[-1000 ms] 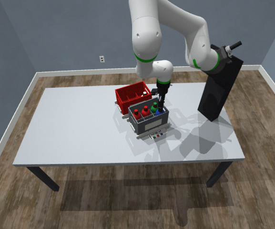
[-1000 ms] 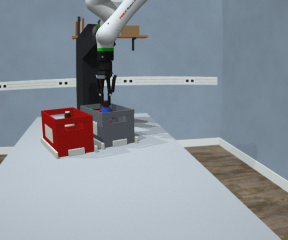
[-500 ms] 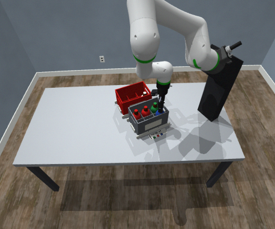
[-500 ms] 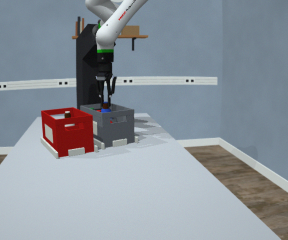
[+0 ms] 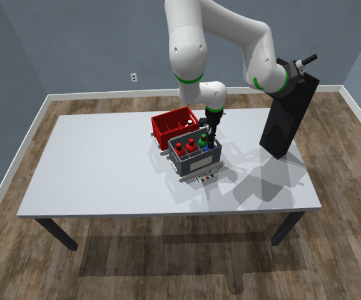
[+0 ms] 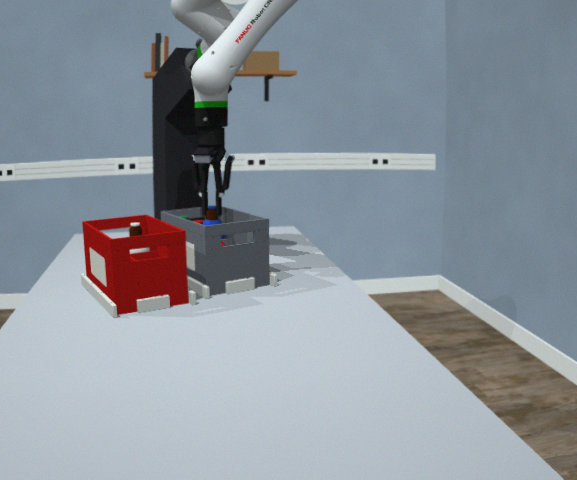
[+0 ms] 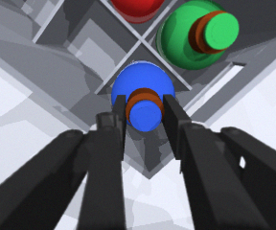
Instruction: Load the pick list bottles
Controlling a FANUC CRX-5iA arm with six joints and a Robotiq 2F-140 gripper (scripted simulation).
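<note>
The blue-label bottle is 80 mm below my hand. Also, from my hand: red bottle (120 mm ahead, 100 mm below); grey crate (90 mm ahead, 30 mm to the left, 110 mm below); green-label bottle (60 mm ahead, 70 mm to the right, 100 mm below).
</note>
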